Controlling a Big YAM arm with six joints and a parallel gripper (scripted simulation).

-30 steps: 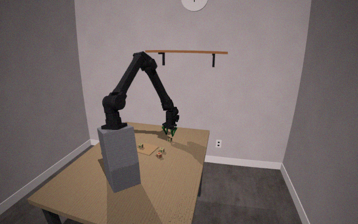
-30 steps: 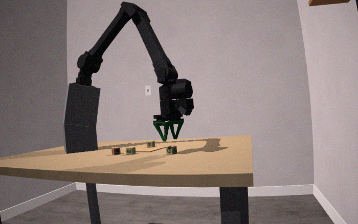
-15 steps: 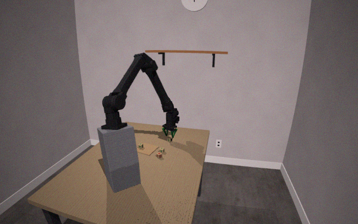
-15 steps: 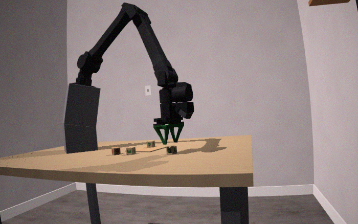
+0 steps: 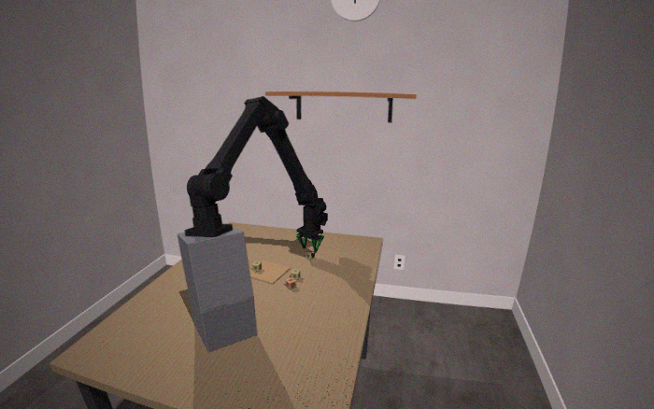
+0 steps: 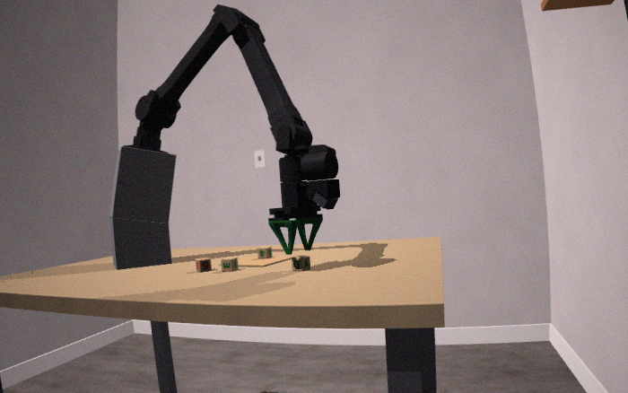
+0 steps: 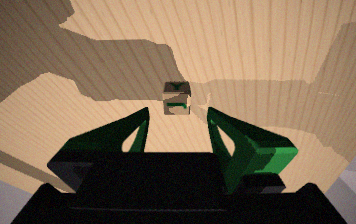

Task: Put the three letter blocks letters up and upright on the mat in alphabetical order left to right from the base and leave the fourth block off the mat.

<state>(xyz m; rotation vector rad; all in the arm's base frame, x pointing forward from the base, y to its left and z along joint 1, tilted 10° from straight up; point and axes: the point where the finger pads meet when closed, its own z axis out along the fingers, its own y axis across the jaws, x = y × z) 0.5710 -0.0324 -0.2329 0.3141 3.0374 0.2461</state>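
My hand is 30 mm above the green-lettered block. Round my hand: dark block: 190 mm behind, 150 mm to the left, 30 mm below; then pale mat: 190 mm behind, 110 mm to the left, 50 mm below.
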